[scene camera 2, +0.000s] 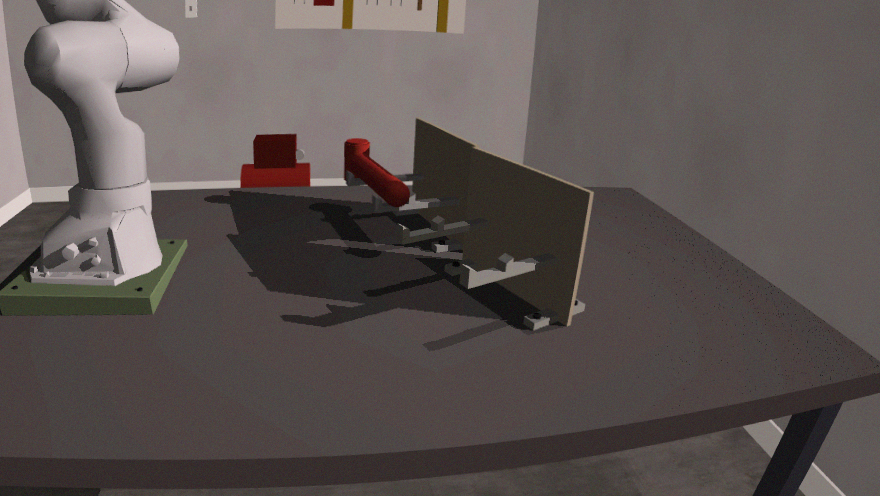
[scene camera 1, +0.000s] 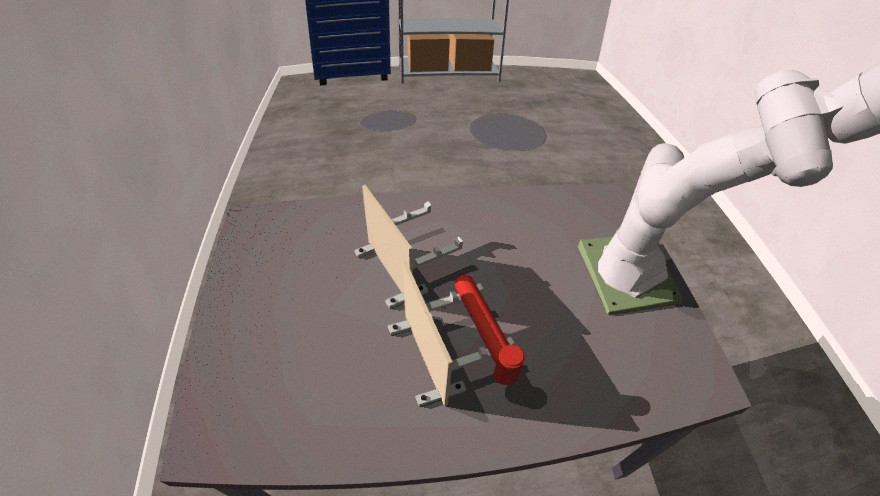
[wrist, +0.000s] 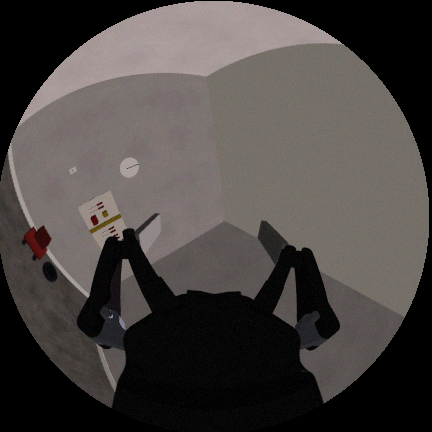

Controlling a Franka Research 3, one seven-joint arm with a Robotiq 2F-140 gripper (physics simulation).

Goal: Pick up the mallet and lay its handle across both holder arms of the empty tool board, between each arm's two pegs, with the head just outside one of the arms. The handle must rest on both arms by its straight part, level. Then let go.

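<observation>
The red mallet (scene camera 1: 486, 321) (scene camera 2: 378, 176) lies across both holder arms of one wooden tool board (scene camera 1: 427, 335) (scene camera 2: 440, 147), the one nearer scene camera 1. Its head (scene camera 1: 509, 363) (scene camera 2: 356, 155) is at the end nearest that camera, just outside the arm there. The other tool board (scene camera 1: 387, 241) (scene camera 2: 529, 215) is empty. Its two light grey arms, one outer (scene camera 1: 417, 214) (scene camera 2: 505, 272) and one inner (scene camera 1: 444, 252) (scene camera 2: 436, 231), each have two upright pegs. My gripper (wrist: 210, 226) is open and empty in the wrist view, facing the walls, away from the boards; the scene views do not show it.
Both boards stand upright, end to end, on grey feet on the dark table (scene camera 1: 295, 443) (scene camera 2: 308, 400). The robot's base sits on a green plate (scene camera 1: 591, 271) (scene camera 2: 73, 303) on the arms' side of the boards. A blue cabinet (scene camera 1: 350, 43) and a shelf unit (scene camera 1: 452, 25) stand beyond the table.
</observation>
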